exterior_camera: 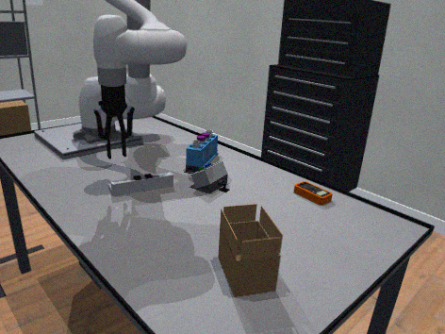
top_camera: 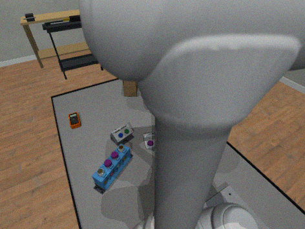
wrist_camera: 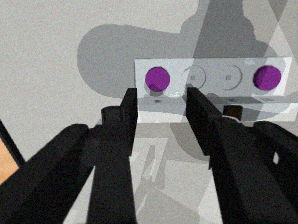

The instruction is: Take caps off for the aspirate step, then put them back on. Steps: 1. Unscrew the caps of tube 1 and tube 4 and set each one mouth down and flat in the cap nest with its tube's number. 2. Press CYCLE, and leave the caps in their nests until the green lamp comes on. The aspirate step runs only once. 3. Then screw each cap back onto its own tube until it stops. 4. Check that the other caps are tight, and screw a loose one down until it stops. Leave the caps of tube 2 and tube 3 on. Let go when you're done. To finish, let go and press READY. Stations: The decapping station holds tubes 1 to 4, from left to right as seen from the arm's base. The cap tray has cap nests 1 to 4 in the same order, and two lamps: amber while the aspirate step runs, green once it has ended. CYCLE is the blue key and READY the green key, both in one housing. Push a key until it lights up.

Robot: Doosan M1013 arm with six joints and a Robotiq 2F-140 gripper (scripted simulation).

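Now: the blue cycle key 30 cm to the left of my hand, 13 cm ahead of it and 9 cm below it. From my hand the other things lie so: grey key housing (28 cm to the left, 15 cm ahead, 10 cm below); green ready key (26 cm to the left, 14 cm ahead, 9 cm below); purple cap (15 cm to the left, 14 cm below, 3 cm ahead).
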